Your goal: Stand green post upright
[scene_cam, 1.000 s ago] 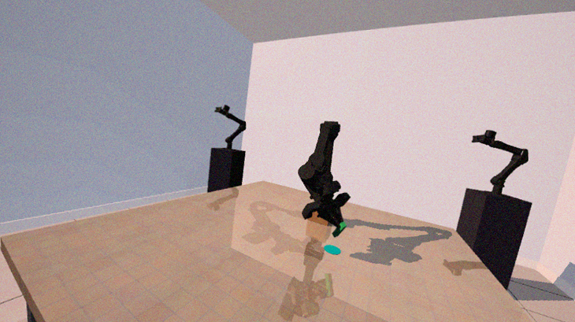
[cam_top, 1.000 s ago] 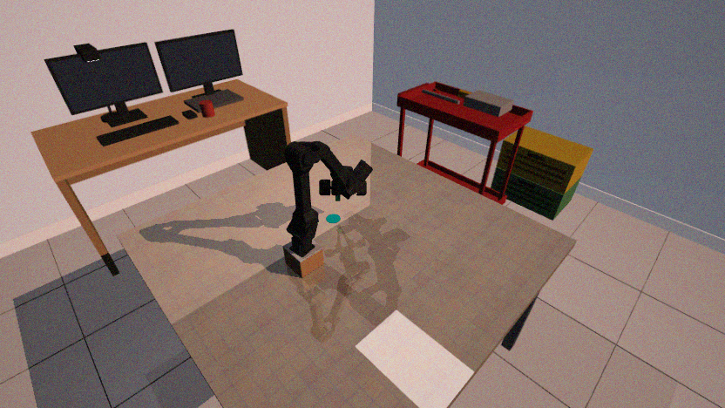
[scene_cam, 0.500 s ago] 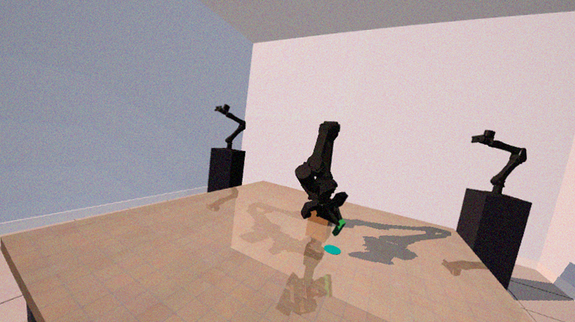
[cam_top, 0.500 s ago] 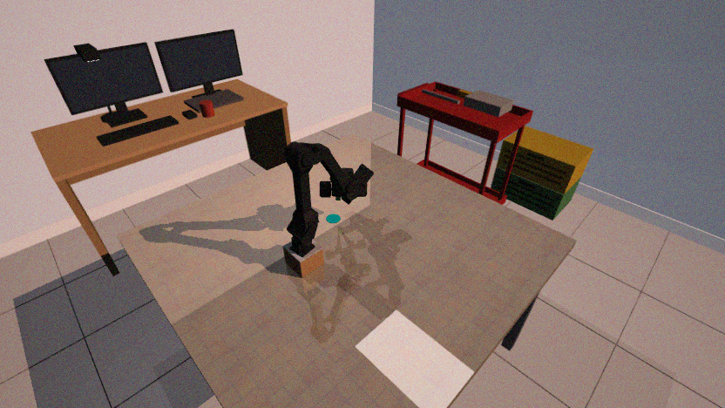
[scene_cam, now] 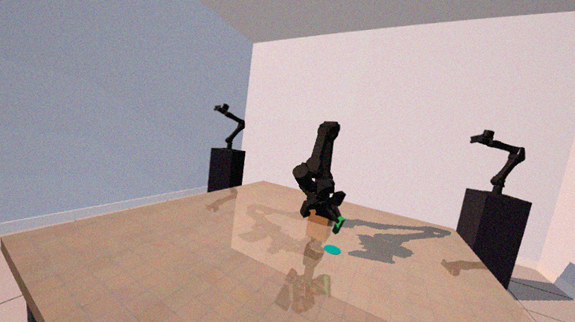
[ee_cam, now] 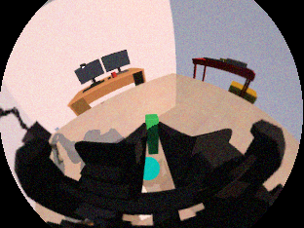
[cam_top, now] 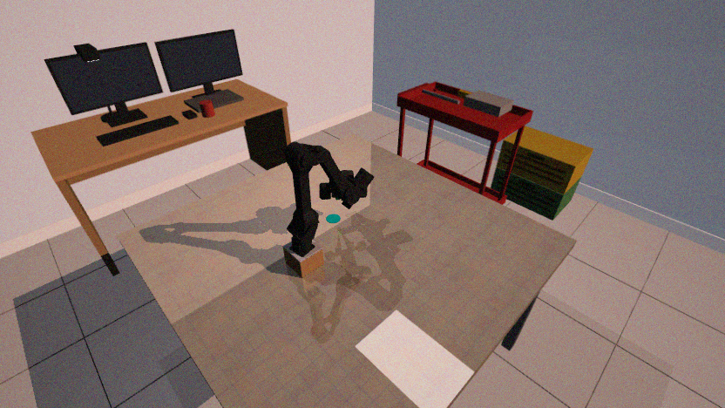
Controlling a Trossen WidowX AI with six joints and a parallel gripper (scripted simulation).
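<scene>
The cyan circle is 13 cm below my gripper tip, 5 cm behind it and 1 cm to the right of it. Also, from my gripper tip: green post 2 cm below, 1 cm behind.
</scene>
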